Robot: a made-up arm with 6 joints.
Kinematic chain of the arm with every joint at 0, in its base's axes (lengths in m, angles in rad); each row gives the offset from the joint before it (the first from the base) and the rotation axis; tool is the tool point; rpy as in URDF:
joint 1: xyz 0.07 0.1 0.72 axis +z
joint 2: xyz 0.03 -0.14 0 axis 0.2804 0.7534 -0.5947
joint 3: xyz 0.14 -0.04 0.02 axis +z
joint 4: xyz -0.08 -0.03 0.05 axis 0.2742 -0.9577 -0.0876
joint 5: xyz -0.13 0 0.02 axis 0.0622 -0.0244 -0.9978
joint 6: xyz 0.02 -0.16 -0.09 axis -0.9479 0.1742 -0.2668
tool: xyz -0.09 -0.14 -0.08 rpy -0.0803 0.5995 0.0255
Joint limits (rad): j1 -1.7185..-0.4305 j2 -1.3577..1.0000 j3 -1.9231..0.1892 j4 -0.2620..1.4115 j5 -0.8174..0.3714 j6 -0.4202..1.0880
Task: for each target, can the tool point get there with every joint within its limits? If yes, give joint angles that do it. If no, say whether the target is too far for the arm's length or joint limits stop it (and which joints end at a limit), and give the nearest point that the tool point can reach.
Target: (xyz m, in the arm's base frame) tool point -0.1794 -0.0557 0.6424
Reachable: yes | joints -0.8029 -0.4862 -1.3791 0.9532 -0.7219 0.3175
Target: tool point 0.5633 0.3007 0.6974
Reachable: no: joint limits stop it (at a limit: joint 1, joint 3, joint 5) | nearest point 0.4103 0.1942 0.7247 | short by 0.188 m
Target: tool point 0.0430 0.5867 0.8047
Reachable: no: joint limits stop it (at a limit: joint 1, joint 2, joint 5) | nearest point -0.0177 0.4556 0.7839 | short by 0.146 m
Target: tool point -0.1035 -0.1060 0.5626
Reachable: yes | joints -0.5911 -0.3391 -1.5646 1.0975 -0.4402 -0.1850
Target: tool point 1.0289 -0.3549 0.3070
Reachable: no: too far | nearest point 0.3831 -0.2455 0.6223 | short by 0.727 m
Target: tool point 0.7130 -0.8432 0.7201
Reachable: no: too far | nearest point 0.3155 -0.3518 0.7116 | short by 0.632 m
